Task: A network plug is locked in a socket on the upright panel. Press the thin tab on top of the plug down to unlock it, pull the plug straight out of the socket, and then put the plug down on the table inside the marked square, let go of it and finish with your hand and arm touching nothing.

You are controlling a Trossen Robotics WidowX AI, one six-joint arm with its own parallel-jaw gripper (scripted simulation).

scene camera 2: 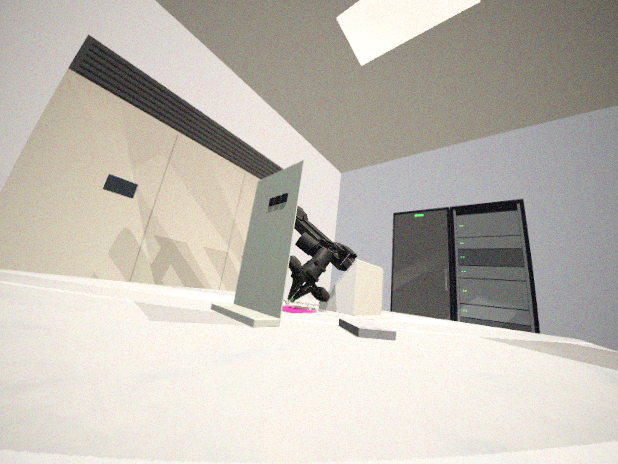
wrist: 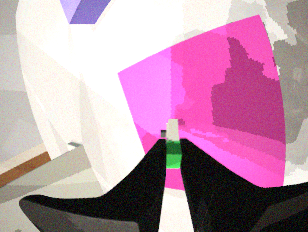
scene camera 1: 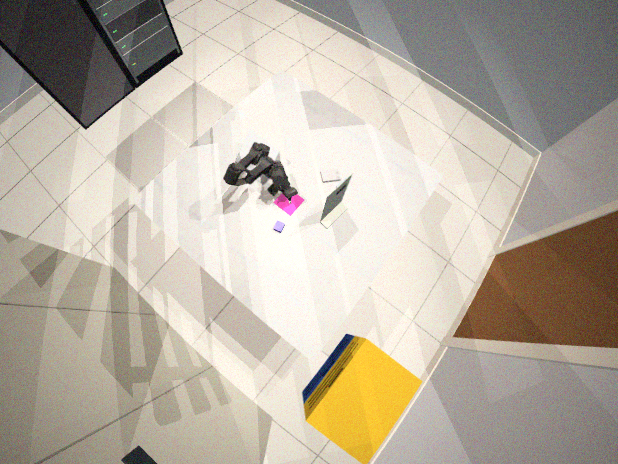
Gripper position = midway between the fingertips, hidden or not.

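Observation:
I can see my gripper [scene camera 2: 289,300], and the wrist view [wrist: 172,144] shows that gripper as well. There is also a magenta marked square [wrist: 222,85]. A flat grey slab [scene camera 2: 361,329] is part of the scene too, though in the wrist view the slab is out of frame.

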